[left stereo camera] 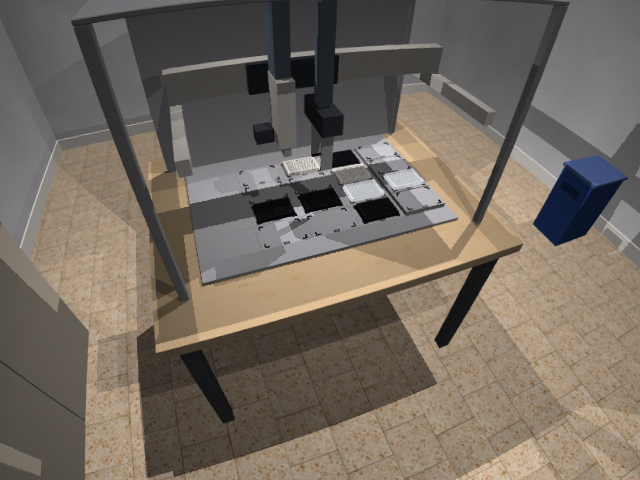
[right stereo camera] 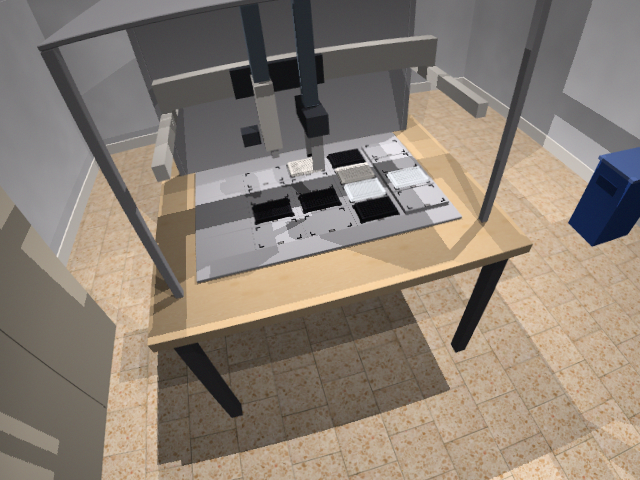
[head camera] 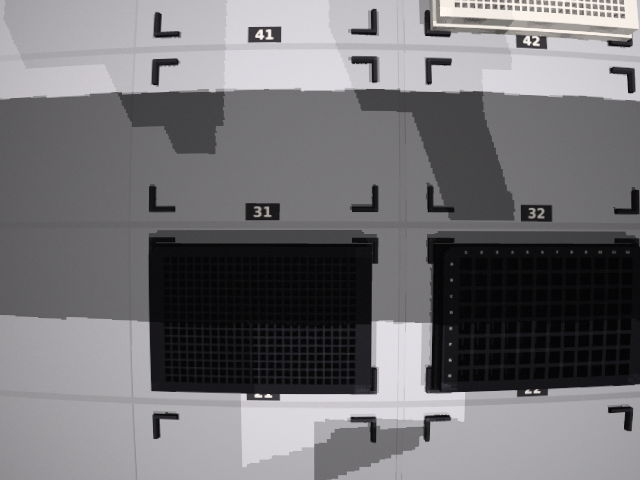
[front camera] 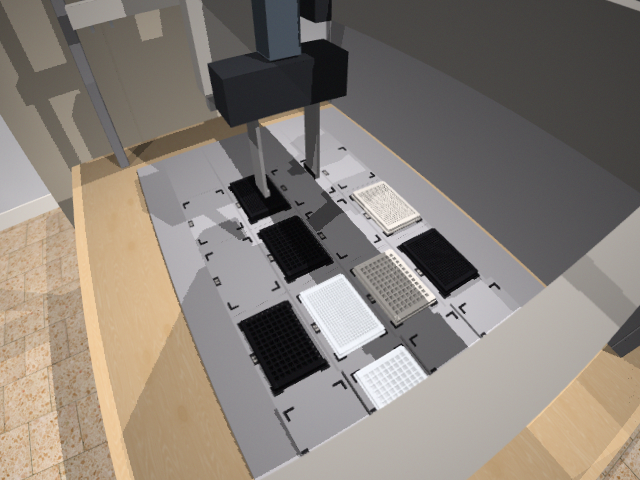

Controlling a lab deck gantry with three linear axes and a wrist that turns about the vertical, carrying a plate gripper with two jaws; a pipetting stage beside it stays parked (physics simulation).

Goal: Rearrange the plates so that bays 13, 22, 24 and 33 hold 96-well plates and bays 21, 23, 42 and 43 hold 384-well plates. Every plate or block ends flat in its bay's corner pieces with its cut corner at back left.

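Frame: origin at the robot's base, x ahead, y left, z up, level; millimetres.
Where they show: gripper, between the fingertips: (left stereo camera: 321, 162) (right stereo camera: 315, 162) (front camera: 287, 181); robot's base, origin of its link: (left stereo camera: 266, 247) (right stereo camera: 260, 246) (front camera: 184, 205).
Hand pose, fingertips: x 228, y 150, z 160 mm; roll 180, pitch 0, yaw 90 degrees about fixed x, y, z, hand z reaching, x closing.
Things, the pixels of their top centre, and the offset from my fingertips.
- white 384-well plate, centre of its top: (front camera: 341, 310) (right stereo camera: 364, 188) (left stereo camera: 363, 188) dx +164, dy +0, dz -146 mm
- white 96-well plate, centre of its top: (front camera: 405, 393) (right stereo camera: 408, 175) (left stereo camera: 404, 177) dx +328, dy +0, dz -131 mm
- beige 96-well plate, centre of its top: (front camera: 394, 282) (right stereo camera: 354, 171) (left stereo camera: 351, 172) dx +164, dy +107, dz -146 mm
- cream 384-well plate, centre of its top: (front camera: 385, 203) (left stereo camera: 300, 164) (right stereo camera: 305, 164) dx +0, dy +214, dz -146 mm
My gripper (front camera: 290, 187) (left stereo camera: 320, 161) (right stereo camera: 313, 161) is open and empty, raised above the deck. A black 384-well plate (front camera: 244, 197) (head camera: 261, 320) lies in bay 21, partly behind a jaw in the front view. A black 96-well plate (front camera: 294, 248) (head camera: 542, 320) lies in bay 22, cut corner back left. A black 96-well plate (front camera: 283, 345) is in bay 13, a white 384-well plate (front camera: 342, 315) in bay 23, a white 96-well plate (front camera: 391, 376) in bay 24, a beige 96-well plate (front camera: 395, 285) in bay 33, a cream 384-well plate (front camera: 387, 206) (head camera: 540, 10) in bay 42, a black 384-well plate (front camera: 440, 260) in bay 43.
The parked pipetting stage (left stereo camera: 282, 113) (right stereo camera: 269, 116) stands left of the gripper in the stereo views. Bays 31, 32 and 41 show bare corner pieces in the head view. A blue bin (left stereo camera: 578, 198) (right stereo camera: 610, 198) stands on the floor to the right of the table.
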